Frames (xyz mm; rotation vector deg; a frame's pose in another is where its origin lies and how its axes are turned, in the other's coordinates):
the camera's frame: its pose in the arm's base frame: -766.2 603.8 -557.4 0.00 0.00 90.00
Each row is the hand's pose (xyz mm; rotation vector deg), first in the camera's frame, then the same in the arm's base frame.
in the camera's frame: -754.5 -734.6 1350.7 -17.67 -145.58 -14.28
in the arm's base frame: -31.6 -150.7 793.3 91.21 -116.41 20.60
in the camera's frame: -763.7 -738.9 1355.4 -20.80 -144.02 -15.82
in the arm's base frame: -27.3 -159.9 798.0 87.64 -117.23 20.21
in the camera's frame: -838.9 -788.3 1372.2 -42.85 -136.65 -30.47
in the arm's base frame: 22.1 -235.1 814.8 64.51 -123.46 9.43
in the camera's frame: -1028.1 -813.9 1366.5 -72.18 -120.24 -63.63
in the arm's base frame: 47.7 -424.3 809.1 30.55 -122.30 -17.85
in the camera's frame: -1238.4 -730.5 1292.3 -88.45 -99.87 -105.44
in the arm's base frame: -35.7 -634.6 734.9 6.56 -108.19 -52.07
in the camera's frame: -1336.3 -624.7 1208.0 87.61 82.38 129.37
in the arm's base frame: -141.5 -732.5 650.6 -2.90 -94.38 -74.71
